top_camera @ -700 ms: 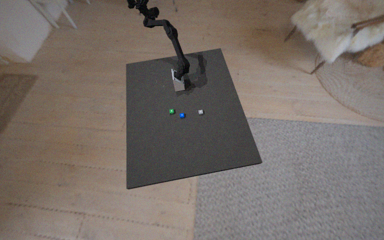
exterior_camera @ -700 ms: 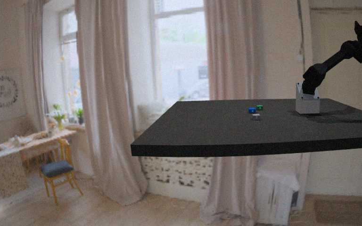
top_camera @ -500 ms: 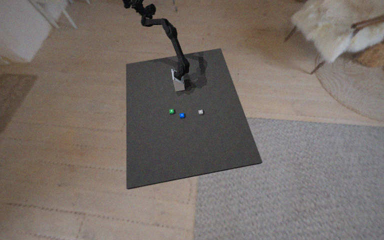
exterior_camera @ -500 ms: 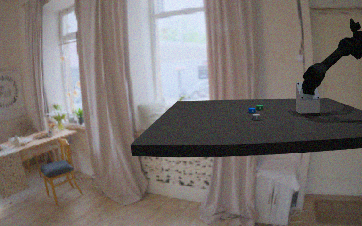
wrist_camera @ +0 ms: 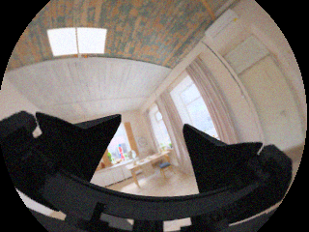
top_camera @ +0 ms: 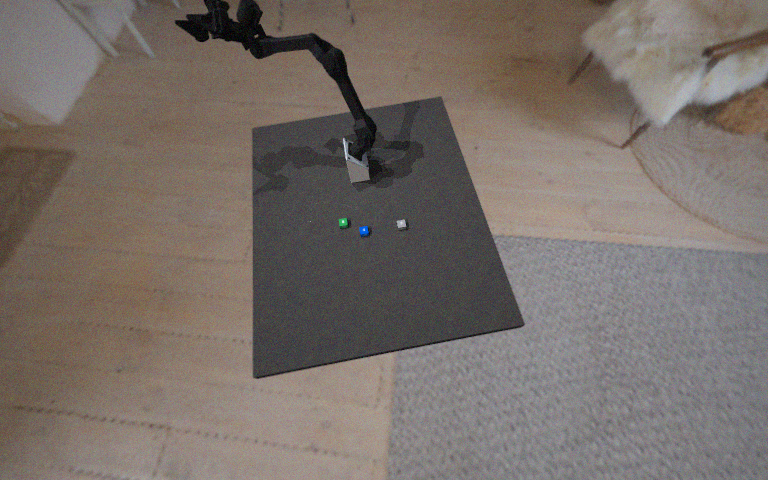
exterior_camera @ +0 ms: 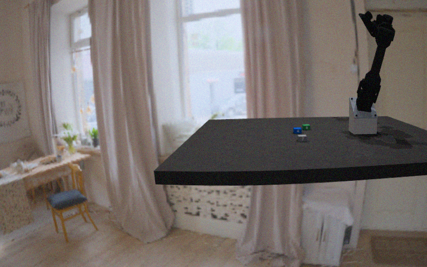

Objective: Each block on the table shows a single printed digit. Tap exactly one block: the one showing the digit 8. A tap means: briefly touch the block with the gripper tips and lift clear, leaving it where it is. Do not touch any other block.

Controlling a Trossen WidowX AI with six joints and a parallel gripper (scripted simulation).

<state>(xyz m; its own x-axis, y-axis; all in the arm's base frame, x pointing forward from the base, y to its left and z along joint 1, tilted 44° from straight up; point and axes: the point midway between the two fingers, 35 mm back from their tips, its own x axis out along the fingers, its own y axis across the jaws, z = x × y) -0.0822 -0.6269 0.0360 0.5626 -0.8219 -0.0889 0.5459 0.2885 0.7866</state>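
Now: gripper tip 38 cm short of the green block, 39 cm to the right of it and 57 cm above it. Round my gripper tip: blue block 42 cm ahead, 47 cm to the left, 57 cm below; then white block 40 cm ahead, 62 cm to the left, 57 cm below.
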